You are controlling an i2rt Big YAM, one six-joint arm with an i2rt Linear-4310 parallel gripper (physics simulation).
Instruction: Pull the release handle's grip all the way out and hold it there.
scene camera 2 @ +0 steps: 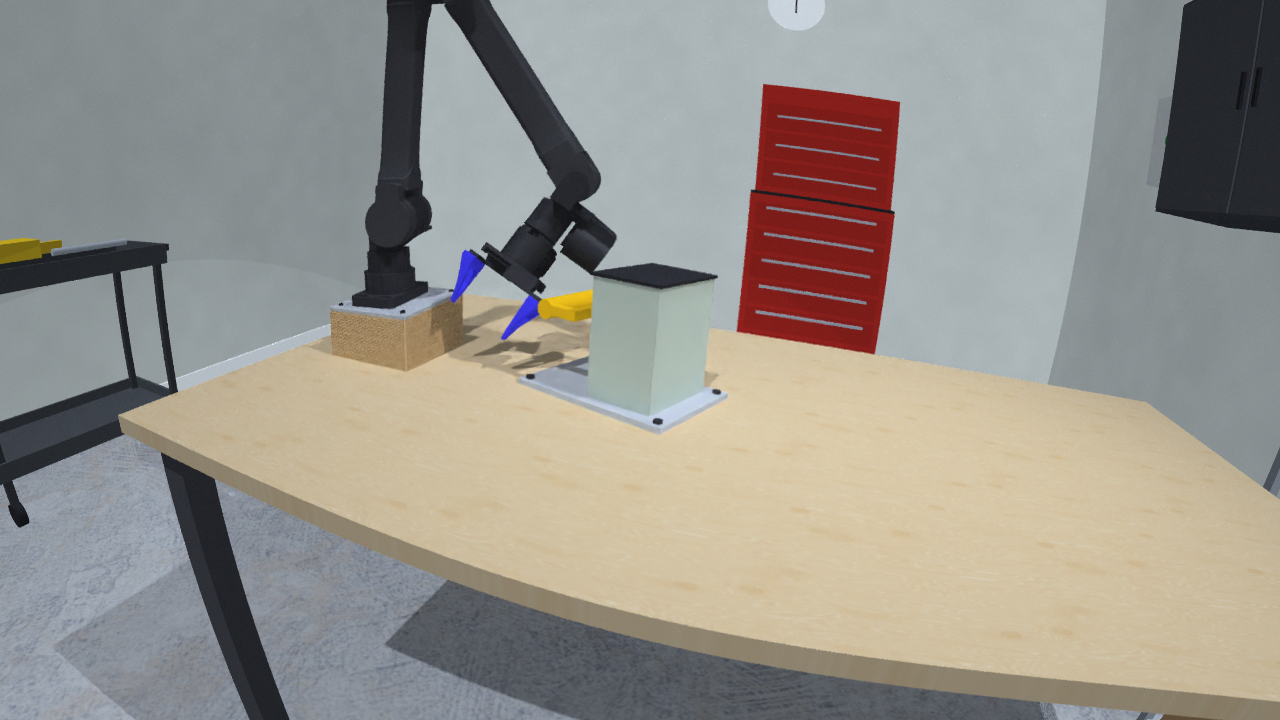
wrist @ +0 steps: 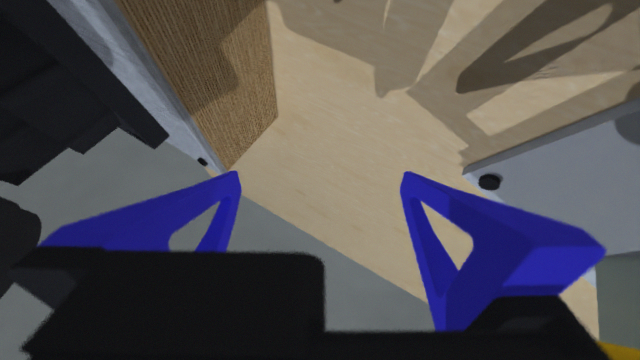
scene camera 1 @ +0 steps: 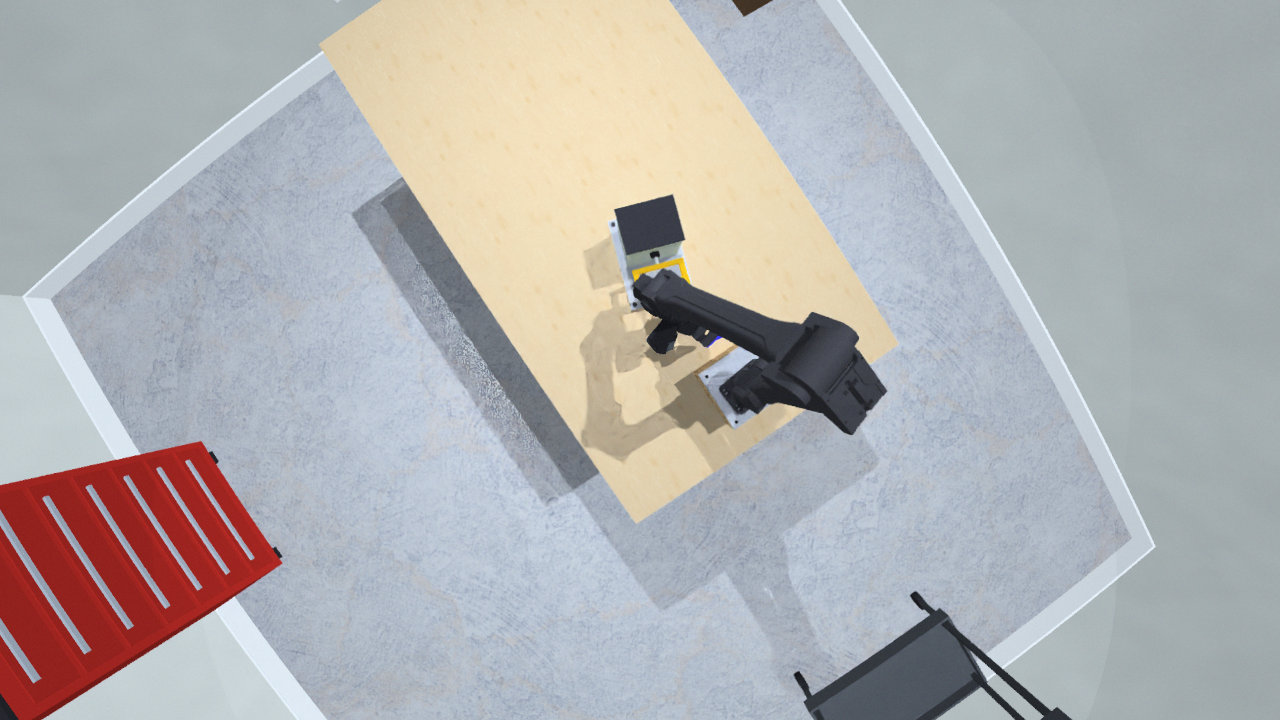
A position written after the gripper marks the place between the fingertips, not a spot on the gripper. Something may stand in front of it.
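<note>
You can see the gripper (wrist: 320, 180), (scene camera 2: 476, 320) here. There's also a grey base plate (scene camera 1: 626, 271), (scene camera 2: 568, 381), (wrist: 576, 175).
</note>
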